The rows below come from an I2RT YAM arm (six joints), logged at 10 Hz.
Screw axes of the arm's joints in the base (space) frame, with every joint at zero. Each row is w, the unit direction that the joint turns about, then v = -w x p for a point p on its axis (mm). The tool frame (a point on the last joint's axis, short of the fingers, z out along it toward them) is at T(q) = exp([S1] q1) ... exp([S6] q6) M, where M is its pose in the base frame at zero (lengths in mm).
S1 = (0, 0, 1, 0, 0, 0)
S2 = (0, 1, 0, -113.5, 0, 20)
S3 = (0, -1, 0, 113.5, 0, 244)
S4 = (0, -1, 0, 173.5, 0, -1)
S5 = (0, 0, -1, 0, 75, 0)
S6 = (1, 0, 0, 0, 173.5, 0)
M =
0 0 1 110.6
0 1 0 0
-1 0 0 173.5
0 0 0 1
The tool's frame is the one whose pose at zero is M.
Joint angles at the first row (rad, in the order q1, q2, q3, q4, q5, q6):
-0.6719, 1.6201, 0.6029, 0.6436, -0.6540, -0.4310
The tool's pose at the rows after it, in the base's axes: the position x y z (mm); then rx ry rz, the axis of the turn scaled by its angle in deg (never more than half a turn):
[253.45 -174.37 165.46 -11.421 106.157 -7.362]
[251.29 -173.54 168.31 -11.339 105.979 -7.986]
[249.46 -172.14 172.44 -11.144 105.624 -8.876]
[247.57 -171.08 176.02 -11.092 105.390 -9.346]
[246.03 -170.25 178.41 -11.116 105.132 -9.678]
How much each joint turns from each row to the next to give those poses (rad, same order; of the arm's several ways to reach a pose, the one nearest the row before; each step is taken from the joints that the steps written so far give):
-0.0011, -0.0122, -0.0016, -0.0064, 0.0005, -0.0001
-0.0018, -0.0176, -0.0057, -0.0057, 0.0052, -0.0015
0.0008, -0.0216, -0.0054, -0.0042, 0.0108, 0.0016
-0.0008, -0.0196, -0.0035, -0.0095, 0.0039, -0.0001
-0.0009, -0.0138, -0.0038, -0.0037, 0.0013, 0.0000

